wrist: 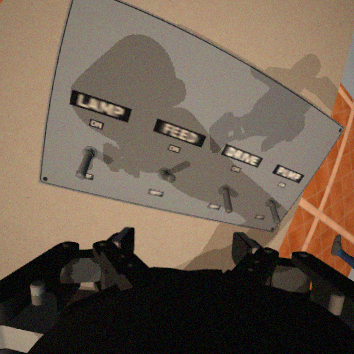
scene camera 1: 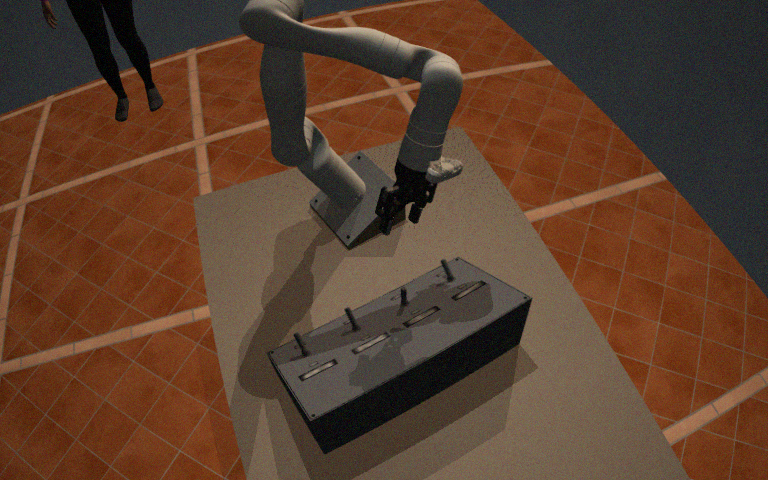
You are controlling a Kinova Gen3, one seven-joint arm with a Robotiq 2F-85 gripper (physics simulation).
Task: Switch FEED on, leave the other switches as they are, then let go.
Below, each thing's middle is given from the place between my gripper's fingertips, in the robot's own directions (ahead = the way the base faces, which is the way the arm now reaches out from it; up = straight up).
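Grey switch box [scene camera 1: 351, 380], from my hand: 8 cm to the right, 12 cm ahead, 19 cm below.
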